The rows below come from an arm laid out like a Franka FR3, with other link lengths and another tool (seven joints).
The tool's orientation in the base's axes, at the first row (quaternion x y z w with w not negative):
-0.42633 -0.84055 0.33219 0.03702
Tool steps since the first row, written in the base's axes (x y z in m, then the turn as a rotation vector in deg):
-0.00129 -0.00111 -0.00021 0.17 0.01 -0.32
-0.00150 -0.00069 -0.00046 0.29 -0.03 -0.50
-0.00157 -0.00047 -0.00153 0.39 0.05 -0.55
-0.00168 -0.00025 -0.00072 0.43 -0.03 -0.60
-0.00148 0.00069 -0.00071 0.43 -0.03 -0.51
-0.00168 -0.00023 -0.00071 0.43 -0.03 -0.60
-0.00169 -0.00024 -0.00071 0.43 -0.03 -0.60
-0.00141 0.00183 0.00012 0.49 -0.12 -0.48
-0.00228 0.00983 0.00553 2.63 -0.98 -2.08
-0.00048 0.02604 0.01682 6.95 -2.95 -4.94
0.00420 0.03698 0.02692 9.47 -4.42 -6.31
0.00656 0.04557 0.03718 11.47 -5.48 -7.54
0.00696 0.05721 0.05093 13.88 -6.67 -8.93
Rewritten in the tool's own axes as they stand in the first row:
0.00004 -0.00123 0.00119 -0.03 0.31 0.18
0.00054 -0.00105 0.00124 -0.10 0.48 0.30
0.00098 -0.00038 0.00198 -0.09 0.62 0.27
0.00104 -0.00084 0.00127 -0.16 0.64 0.33
0.00161 -0.00032 0.00070 -0.18 0.59 0.26
0.00105 -0.00084 0.00125 -0.16 0.64 0.33
0.00105 -0.00085 0.00126 -0.16 0.64 0.33
0.00222 -0.00029 -0.00057 -0.29 0.57 0.27
0.00751 -0.00075 -0.00869 -1.93 2.64 1.22
0.01589 0.00057 -0.02662 -5.50 6.50 2.99
0.01880 0.00240 -0.04184 -7.88 8.44 3.96
0.02141 0.00155 -0.05515 -9.66 10.11 4.78
0.02674 -0.00144 -0.07210 -11.77 12.10 5.65

